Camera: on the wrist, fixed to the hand. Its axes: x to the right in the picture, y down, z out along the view.
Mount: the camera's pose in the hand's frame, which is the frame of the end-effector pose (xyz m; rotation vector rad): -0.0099 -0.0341 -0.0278 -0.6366 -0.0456 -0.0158
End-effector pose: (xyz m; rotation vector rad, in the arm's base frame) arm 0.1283 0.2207 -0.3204 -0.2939 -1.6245 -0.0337
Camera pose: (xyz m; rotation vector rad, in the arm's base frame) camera 0.1488 0.1806 -0.3226 -0.7719 -1.6272 -0.5661
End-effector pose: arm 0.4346 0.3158 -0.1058 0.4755 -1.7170 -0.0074
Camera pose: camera 0.4725 0.2949 -0.1184 0.0137 -1.6457 -0.5625
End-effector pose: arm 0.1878 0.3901 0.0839 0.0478 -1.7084 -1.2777
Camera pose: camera 0.1961 0.3601 0.0512 -0.3439 -1.2696 -1.7880
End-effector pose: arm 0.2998 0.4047 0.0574 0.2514 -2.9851 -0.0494
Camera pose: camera 0.3191 0.3722 0.0820 0.1924 -2.8216 -0.9883
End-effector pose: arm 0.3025 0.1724 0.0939 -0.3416 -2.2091 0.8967
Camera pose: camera 0.3299 0.1569 0.1262 -0.5984 -2.4929 0.1667
